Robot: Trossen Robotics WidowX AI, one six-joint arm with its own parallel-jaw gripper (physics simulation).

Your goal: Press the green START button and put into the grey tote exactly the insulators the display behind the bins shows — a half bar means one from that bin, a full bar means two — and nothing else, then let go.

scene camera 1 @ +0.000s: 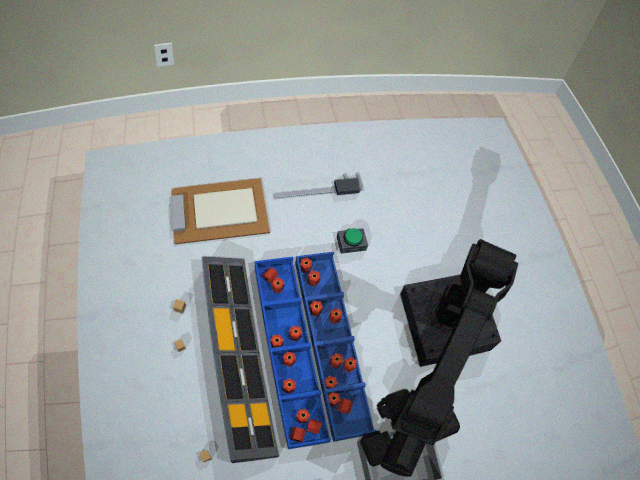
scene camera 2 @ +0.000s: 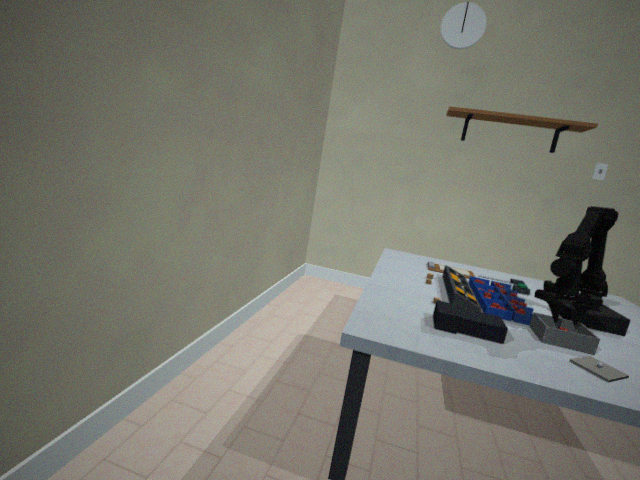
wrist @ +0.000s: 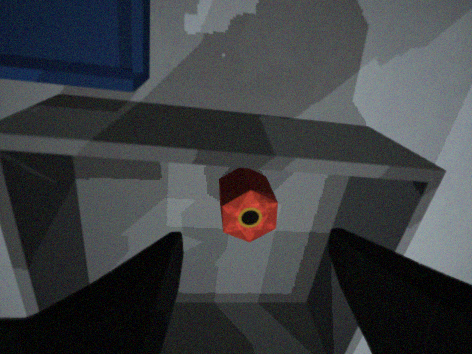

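My gripper [wrist: 256, 241] is open, its two black fingers apart over the grey tote [wrist: 220, 156] [scene camera 2: 566, 338] [scene camera 1: 437, 463]. A red insulator [wrist: 245, 186] [scene camera 2: 563, 328] is inside the tote, its holed end toward the wrist camera, between and beyond the fingertips and apart from both. In scene camera 1 the arm covers much of the tote. The display [scene camera 1: 240, 353] shows a full orange bar in the second row's left cell and half bars in both cells of the fourth row. Blue bins [scene camera 1: 284, 301] [scene camera 1: 321, 342] hold red insulators, some lying. The green button [scene camera 1: 353, 236] stands beyond the bins.
A clipboard [scene camera 1: 262, 206] and a dark tool with a grey bar [scene camera 1: 346, 186] lie past the bins. Small tan blocks [scene camera 1: 178, 305] [scene camera 1: 179, 344] [scene camera 1: 205, 455] lie behind the display. A black box [scene camera 2: 467, 321] and a flat plate with a knob [scene camera 2: 589, 365] are near the table edge.
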